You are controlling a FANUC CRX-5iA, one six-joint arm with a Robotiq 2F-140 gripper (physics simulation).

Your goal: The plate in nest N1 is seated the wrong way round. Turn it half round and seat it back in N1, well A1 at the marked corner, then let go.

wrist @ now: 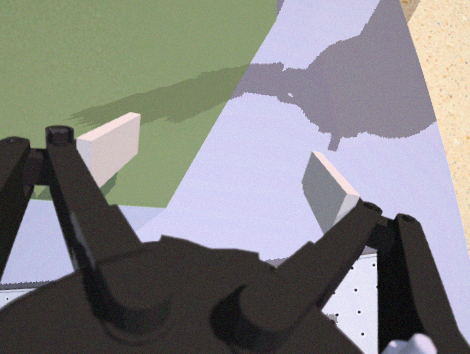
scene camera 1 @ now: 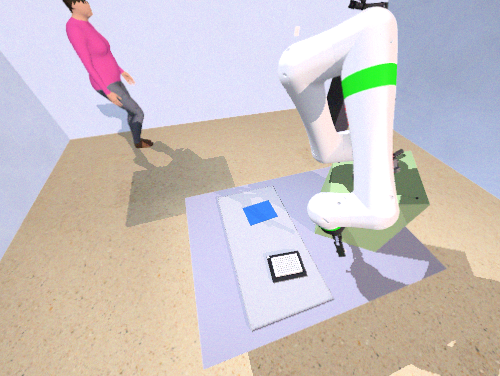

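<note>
A white well plate [scene camera 1: 287, 265] lies in a black-rimmed nest [scene camera 1: 290, 279] on the pale board [scene camera 1: 270, 310] in the scene view. The nest's label, well A1 and the marked corner are too small to make out. The plate does not show in the wrist view. My gripper [scene camera 1: 340, 250] [wrist: 223, 151] is open and empty, with its two pale finger pads wide apart. It hangs above the lilac mat [scene camera 1: 215, 320] [wrist: 240, 145], to the right of the board and plate in the scene view, and touches neither.
A blue rectangle [scene camera 1: 260, 212] lies on the board's far part. A green pedestal [scene camera 1: 400, 220] [wrist: 125, 45] stands beside the board, under the arm. A perforated part of the board [wrist: 367, 300] shows at the wrist view's bottom. A person in pink [scene camera 1: 95, 55] stands at the back left.
</note>
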